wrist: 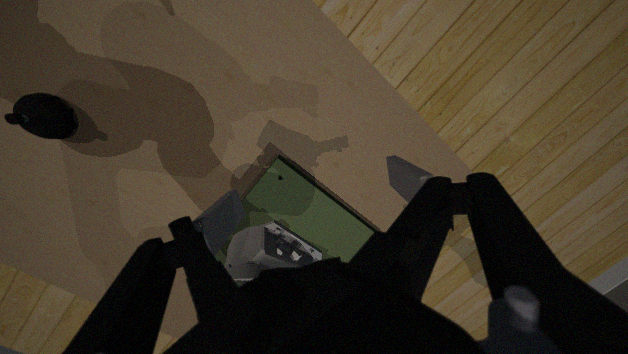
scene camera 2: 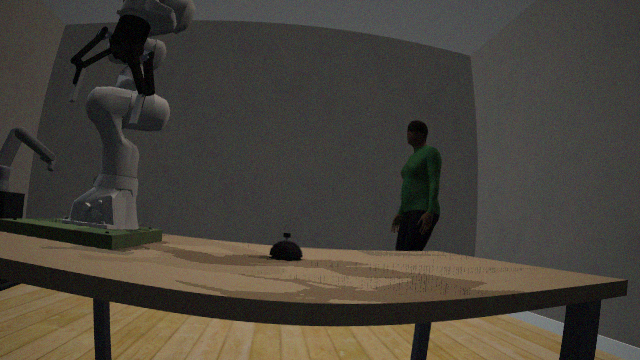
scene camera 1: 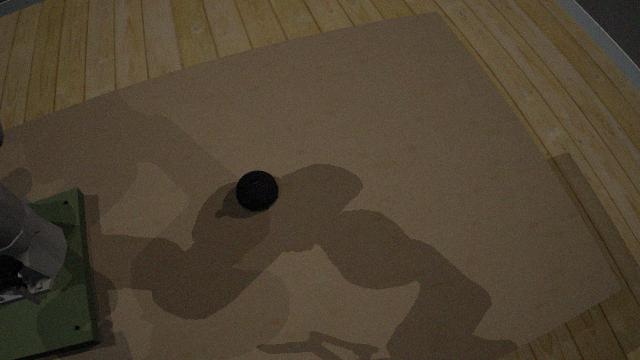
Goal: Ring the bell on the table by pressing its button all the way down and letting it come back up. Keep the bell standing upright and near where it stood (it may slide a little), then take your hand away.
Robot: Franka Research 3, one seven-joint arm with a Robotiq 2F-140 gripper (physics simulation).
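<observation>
A black, dome-shaped bell (scene camera 1: pixel 257 191) (scene camera 2: pixel 286 249) (wrist: pixel 46 116) stands upright on the wooden table (scene camera 1: pixel 380 100) (scene camera 2: pixel 350 314) (wrist: pixel 165 210). Its small button (scene camera 2: pixel 286 235) (wrist: pixel 13 118) sticks up at the top. My gripper (scene camera 2: pixel 103 110) (wrist: pixel 312 187) is wide open, with no object between its fingers. It hangs high above the table, on the robot base's side of the bell and well apart from it. In scene camera 1 the gripper does not show.
The arm's base stands on a green board (scene camera 1: pixel 85 300) (scene camera 2: pixel 136 238) (wrist: pixel 320 215) at one end of the table. A person in a green top (scene camera 2: pixel 421 175) stands behind the table. Another grey arm (scene camera 2: pixel 32 141) shows at the far left of scene camera 2.
</observation>
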